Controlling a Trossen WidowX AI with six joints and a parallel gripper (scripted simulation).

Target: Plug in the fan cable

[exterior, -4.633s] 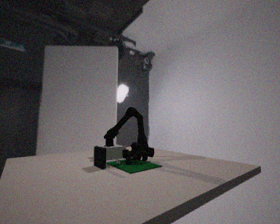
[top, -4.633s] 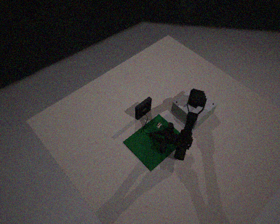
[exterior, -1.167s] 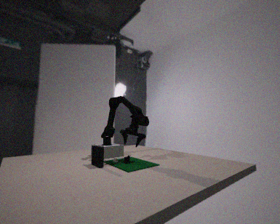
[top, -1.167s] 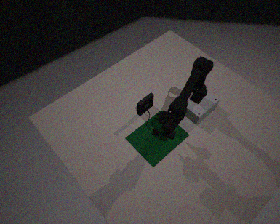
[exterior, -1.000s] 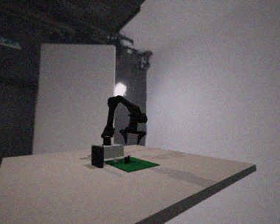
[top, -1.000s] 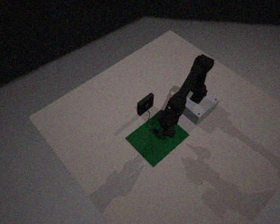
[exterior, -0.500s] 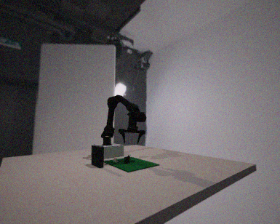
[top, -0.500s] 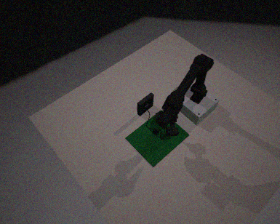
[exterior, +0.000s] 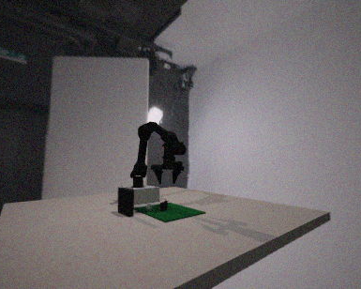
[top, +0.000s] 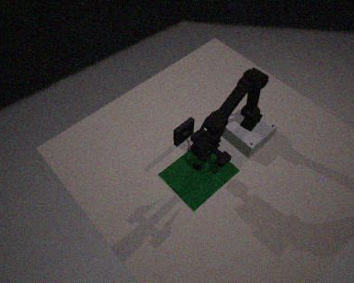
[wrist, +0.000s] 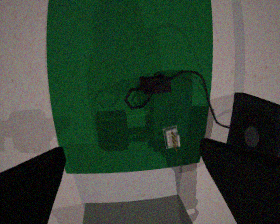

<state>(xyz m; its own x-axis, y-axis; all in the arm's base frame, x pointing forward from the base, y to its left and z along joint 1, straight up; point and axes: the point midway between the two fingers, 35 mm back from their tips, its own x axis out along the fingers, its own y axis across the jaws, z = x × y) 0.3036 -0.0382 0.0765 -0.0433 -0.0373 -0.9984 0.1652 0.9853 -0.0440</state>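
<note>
The fan plug is 11 cm below my gripper tip, 4 cm to the right of it and 2 cm ahead of it. Round my gripper tip: green board (15 cm below, 3 cm ahead, 2 cm to the right); black fan (19 cm to the right, 8 cm behind, 7 cm below); four-pin fan header (13 cm below, 7 cm behind, 6 cm to the right).
</note>
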